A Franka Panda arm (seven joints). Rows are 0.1 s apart.
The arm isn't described. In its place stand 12 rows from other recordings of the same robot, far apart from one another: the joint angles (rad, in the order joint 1, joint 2, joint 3, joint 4, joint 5, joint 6, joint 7), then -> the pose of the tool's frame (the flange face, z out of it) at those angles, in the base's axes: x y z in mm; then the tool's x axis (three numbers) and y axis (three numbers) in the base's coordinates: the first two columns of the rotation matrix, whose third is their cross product.
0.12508, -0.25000, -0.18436, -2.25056, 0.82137, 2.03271, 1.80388 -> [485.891, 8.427, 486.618, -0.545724, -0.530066, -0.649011, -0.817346, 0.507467, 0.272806]
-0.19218, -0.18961, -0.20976, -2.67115, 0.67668, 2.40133, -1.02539 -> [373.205, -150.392, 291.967, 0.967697, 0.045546, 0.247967, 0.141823, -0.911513, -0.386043]
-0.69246, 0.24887, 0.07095, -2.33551, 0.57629, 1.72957, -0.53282 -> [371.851, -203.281, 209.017, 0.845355, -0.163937, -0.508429, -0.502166, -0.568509, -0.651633]
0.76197, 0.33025, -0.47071, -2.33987, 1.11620, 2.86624, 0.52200 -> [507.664, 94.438, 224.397, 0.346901, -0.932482, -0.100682, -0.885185, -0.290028, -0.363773]
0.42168, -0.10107, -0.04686, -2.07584, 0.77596, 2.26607, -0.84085 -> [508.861, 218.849, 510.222, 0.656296, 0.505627, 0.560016, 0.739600, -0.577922, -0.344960]
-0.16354, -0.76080, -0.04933, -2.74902, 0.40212, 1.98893, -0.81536 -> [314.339, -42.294, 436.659, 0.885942, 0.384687, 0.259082, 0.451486, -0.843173, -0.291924]
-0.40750, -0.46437, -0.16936, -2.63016, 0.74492, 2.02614, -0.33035 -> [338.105, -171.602, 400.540, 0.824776, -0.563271, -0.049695, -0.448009, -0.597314, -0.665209]
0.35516, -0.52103, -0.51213, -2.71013, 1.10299, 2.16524, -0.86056 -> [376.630, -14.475, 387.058, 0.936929, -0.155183, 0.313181, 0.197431, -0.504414, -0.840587]
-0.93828, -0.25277, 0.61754, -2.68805, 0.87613, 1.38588, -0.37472 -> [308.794, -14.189, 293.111, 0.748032, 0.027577, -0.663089, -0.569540, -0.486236, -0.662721]
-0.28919, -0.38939, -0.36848, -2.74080, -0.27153, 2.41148, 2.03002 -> [306.958, -227.057, 334.365, -0.780838, -0.624133, 0.027369, -0.624470, 0.778490, -0.063168]
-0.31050, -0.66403, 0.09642, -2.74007, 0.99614, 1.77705, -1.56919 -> [327.558, 2.052, 420.290, 0.534295, 0.474654, 0.699452, 0.838706, -0.400820, -0.368668]
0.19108, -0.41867, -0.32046, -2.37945, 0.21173, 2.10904, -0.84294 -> [436.307, -55.067, 485.354, 0.779670, 0.546812, 0.305142, 0.603495, -0.786164, -0.133193]
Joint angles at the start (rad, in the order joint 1, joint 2, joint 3, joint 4, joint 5, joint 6, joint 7):
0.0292, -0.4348, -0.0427, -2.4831, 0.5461, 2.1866, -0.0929
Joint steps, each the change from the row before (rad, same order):
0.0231, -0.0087, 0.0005, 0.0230, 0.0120, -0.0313, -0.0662
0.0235, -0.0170, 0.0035, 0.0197, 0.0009, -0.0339, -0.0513
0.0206, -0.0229, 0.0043, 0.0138, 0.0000, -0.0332, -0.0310
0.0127, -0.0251, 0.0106, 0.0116, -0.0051, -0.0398, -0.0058
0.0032, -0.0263, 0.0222, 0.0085, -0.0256, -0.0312, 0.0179
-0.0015, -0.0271, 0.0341, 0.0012, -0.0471, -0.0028, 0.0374
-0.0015, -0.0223, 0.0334, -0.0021, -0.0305, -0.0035, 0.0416
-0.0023, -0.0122, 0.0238, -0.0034, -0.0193, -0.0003, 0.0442
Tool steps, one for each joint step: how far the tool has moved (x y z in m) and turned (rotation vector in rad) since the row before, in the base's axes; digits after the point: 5 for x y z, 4 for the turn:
0.00010, 0.01242, 0.01248, 0.0055, -0.0349, 0.0907
-0.00295, 0.01365, 0.01406, -0.0016, -0.0321, 0.0872
-0.00564, 0.01243, 0.01368, 0.0008, -0.0235, 0.0676
-0.00777, 0.01181, 0.01266, -0.0025, -0.0063, 0.0488
-0.00863, 0.01120, 0.01137, -0.0266, -0.0026, 0.0303
-0.00813, 0.01154, 0.00937, -0.0542, -0.0163, 0.0092
-0.00790, 0.01195, 0.00584, -0.0391, -0.0061, -0.0016
-0.00490, 0.00798, 0.00182, -0.0244, 0.0038, -0.0182

